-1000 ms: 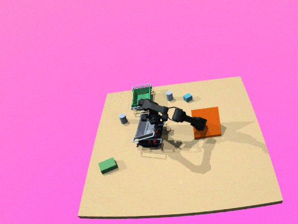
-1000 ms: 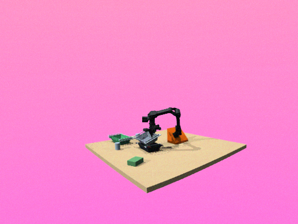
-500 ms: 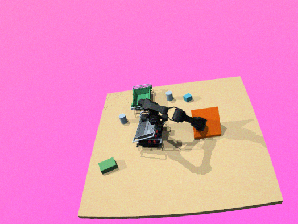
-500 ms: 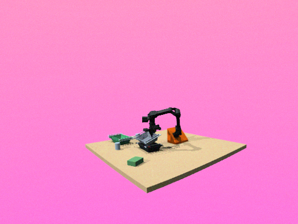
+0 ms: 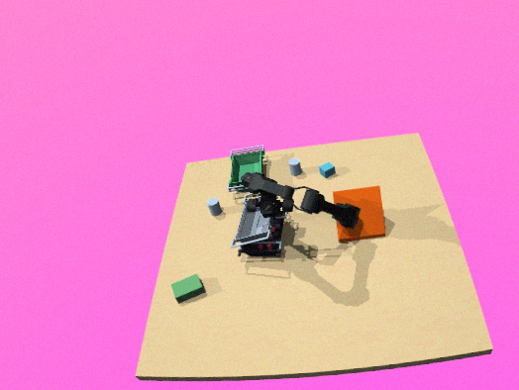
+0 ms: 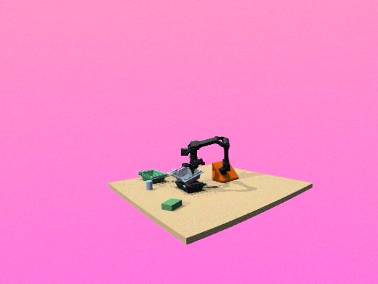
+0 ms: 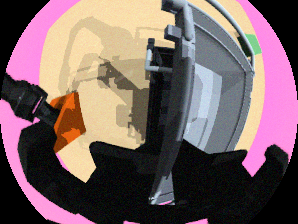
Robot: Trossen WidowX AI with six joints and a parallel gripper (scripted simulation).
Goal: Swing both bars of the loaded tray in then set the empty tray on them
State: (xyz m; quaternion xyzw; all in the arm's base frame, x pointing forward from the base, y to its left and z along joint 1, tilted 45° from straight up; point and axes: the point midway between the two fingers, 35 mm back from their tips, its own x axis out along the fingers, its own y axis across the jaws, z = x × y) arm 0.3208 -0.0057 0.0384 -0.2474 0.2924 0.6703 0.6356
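The grey tray lies 70 mm ahead of my gripper tip and 10 mm above it. The rest, counted from my gripper tip: green block (340 mm ahead, 290 mm to the left, 90 mm below); then blue cube (210 mm behind, 410 mm to the right, 90 mm below).
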